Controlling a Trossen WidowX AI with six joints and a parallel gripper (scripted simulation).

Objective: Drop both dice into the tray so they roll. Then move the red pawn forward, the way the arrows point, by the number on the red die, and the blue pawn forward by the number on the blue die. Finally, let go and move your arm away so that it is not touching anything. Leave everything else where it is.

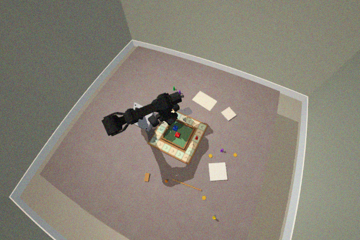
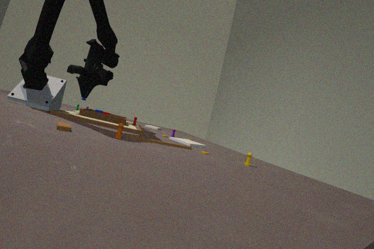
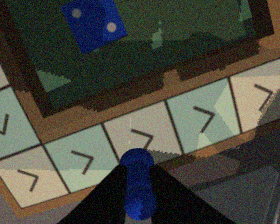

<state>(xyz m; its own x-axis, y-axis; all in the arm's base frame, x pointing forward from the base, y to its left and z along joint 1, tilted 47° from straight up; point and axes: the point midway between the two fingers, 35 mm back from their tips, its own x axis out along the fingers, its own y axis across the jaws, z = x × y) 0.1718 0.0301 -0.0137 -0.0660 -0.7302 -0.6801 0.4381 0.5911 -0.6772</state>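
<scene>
The green tray is 100 mm ahead of my gripper tip, 30 mm to the right of it and 60 mm below it. From my gripper tip the other things lie so: blue pawn (10 mm above); then small wooden block (50 mm ahead, 350 mm to the right, 70 mm below); then red pawn (210 mm ahead, 10 mm to the right, 40 mm below).
</scene>
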